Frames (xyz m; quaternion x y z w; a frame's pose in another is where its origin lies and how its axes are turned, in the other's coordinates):
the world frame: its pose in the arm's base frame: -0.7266 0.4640 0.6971 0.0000 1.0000 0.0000 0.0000
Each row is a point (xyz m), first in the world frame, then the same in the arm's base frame.
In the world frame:
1: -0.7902 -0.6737 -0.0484
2: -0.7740 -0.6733 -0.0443
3: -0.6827 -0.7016 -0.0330
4: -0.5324 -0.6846 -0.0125
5: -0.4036 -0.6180 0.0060
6: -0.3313 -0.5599 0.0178
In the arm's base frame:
1: 0.0636 -0.2097 0.7455
2: 0.0474 -0.2093 0.7414
3: -0.0439 -0.2376 0.7301
4: -0.1942 -0.2206 0.7096
5: -0.3230 -0.1540 0.6911
6: -0.3953 -0.0959 0.6793

